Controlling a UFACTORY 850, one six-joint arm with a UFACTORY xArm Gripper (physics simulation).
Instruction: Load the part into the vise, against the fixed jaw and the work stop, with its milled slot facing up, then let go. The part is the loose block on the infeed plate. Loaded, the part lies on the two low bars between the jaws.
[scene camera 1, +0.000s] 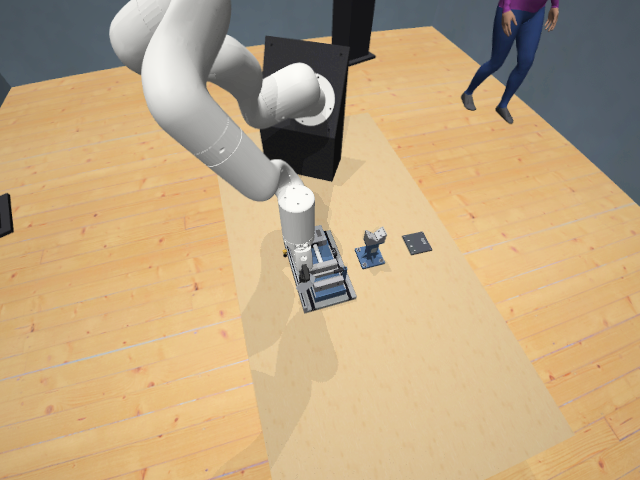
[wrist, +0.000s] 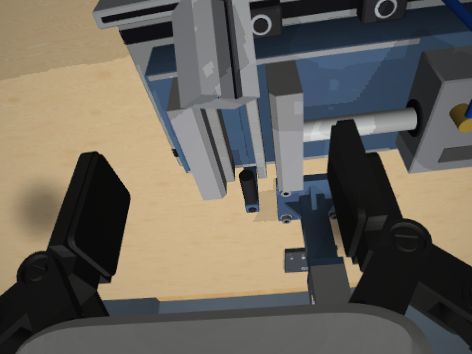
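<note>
The grey part (wrist: 212, 55) lies at the vise's clamp-side end in the wrist view, overlapping the ends of the fixed jaw (wrist: 192, 145) and the low bars (wrist: 257, 140). A dark groove runs along it; its exact tilt and what it rests on are unclear. It is away from the dark work stop (wrist: 248, 187) at the other end. The moving jaw (wrist: 288, 130) stands apart to the right. My gripper (scene camera 1: 304, 280) (wrist: 219, 160) is open and empty above the vise (scene camera 1: 338, 298) (wrist: 345, 85), its fingers wide apart with the part beyond their tips.
A blue stand (scene camera 1: 370, 256) (wrist: 317, 230) with a grey angled head (scene camera 1: 375, 236) (wrist: 330, 282) is beside the vise. A dark flat plate (scene camera 1: 417, 243) (wrist: 295, 260) lies farther out. Clamp blocks (wrist: 265, 22) line the vise's edge. The arm's black pedestal (scene camera 1: 299, 152) stands behind.
</note>
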